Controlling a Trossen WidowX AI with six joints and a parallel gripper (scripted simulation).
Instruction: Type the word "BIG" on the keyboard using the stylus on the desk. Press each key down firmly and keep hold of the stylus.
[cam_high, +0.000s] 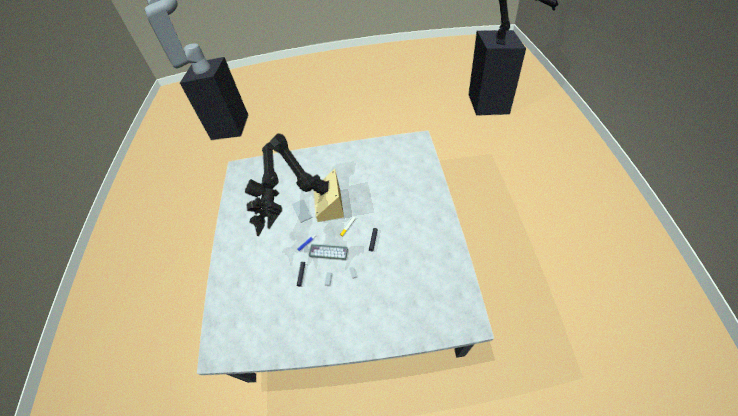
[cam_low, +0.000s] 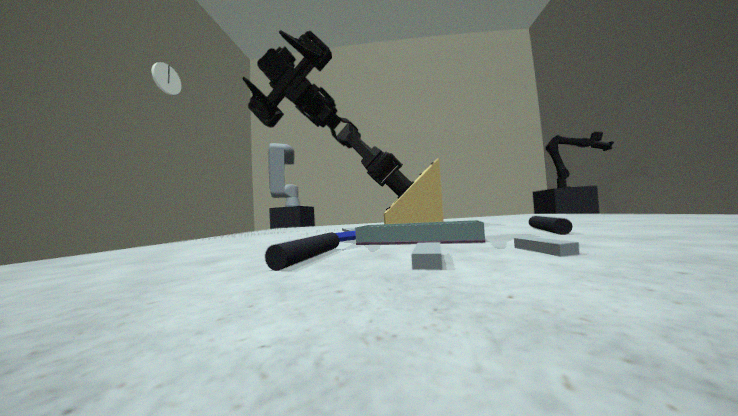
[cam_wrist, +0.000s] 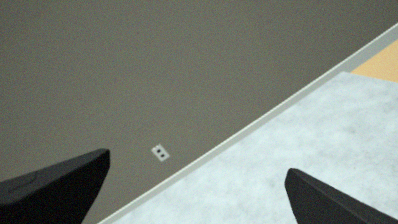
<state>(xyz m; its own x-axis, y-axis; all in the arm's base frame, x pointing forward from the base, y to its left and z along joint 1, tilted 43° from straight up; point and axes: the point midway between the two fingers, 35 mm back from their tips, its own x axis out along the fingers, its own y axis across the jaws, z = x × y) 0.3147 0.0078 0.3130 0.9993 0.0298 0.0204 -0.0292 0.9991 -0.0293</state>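
Now: gripper tip 300 mm above the blue stylus, 130 mm past it and 120 mm to the right of it. Round my gripper tip: yellow-capped white marker 310 mm to the left, 300 mm below, 190 mm behind; then thin grey stylus tip 300 mm below, 160 mm behind, 140 mm to the left.
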